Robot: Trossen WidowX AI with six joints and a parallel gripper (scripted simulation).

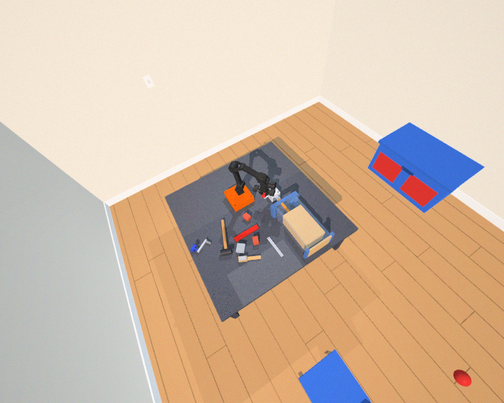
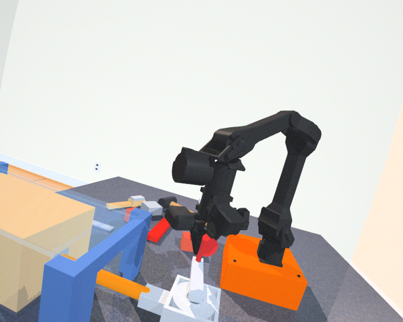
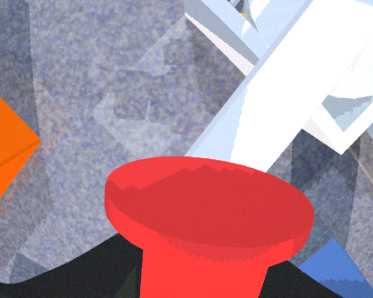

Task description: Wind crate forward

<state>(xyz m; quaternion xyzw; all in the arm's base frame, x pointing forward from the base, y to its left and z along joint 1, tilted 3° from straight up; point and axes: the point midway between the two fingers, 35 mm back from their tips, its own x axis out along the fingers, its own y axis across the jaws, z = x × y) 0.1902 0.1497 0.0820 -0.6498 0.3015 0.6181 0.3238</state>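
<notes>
Now: gripper tip 10 mm past the winch handle, 40 mm to the right of it and 10 mm above it. Round my gripper tip: blue frame (150 mm ahead, 100 mm to the left, 10 mm below); white winch (30 mm behind, 90 mm to the left, 80 mm below); red knob (20 mm above).
</notes>
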